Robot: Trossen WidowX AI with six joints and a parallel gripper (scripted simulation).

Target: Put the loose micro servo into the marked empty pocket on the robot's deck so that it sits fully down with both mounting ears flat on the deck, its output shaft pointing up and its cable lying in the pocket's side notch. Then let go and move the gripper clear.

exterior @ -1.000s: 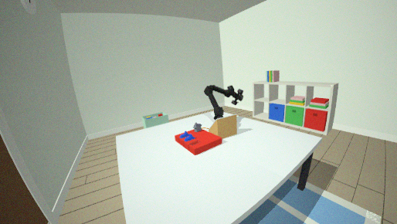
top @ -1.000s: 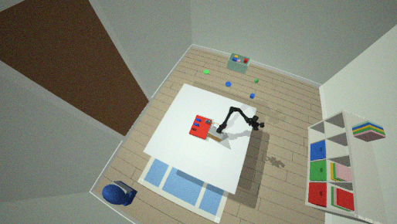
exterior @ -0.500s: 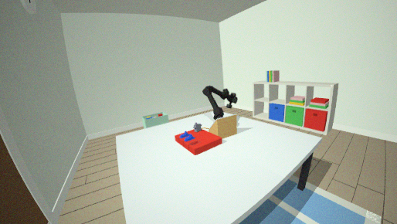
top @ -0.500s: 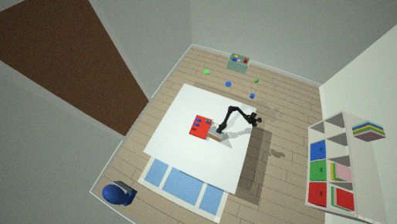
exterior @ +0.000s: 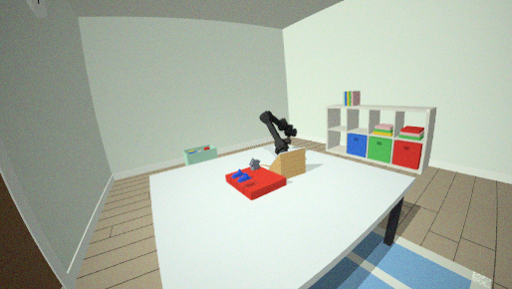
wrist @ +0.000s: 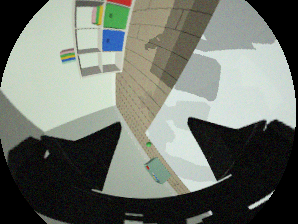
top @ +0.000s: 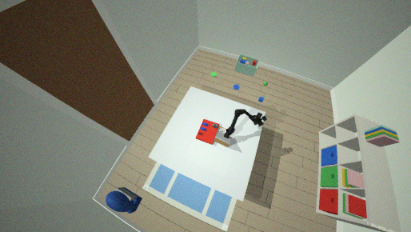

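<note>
Right now my gripper tip is 550 mm short of the red robot deck, 520 mm to the right of it and 70 mm above it.
</note>
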